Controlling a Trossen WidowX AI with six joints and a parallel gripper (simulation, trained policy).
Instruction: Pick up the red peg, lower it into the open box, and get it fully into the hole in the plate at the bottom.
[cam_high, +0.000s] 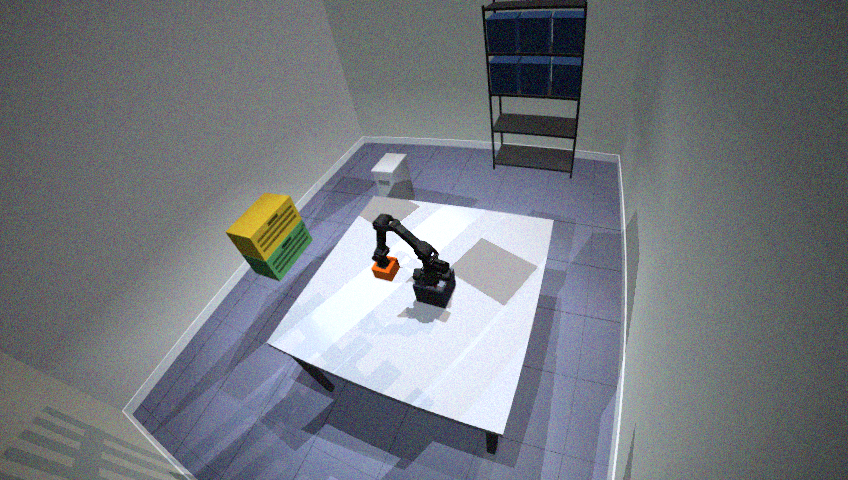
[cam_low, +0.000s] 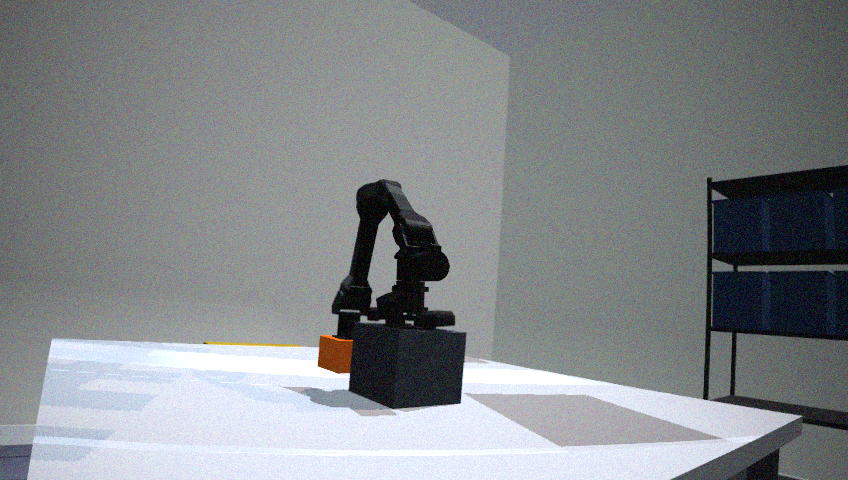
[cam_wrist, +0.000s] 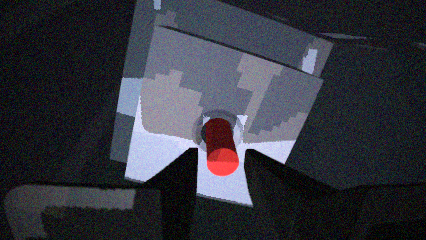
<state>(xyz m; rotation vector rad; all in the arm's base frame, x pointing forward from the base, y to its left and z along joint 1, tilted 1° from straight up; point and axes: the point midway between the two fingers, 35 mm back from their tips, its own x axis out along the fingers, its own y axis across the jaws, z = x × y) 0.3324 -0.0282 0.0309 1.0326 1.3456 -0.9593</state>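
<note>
Right now my gripper tip is 20 mm above the red peg and 10 mm to the left of it.
</note>
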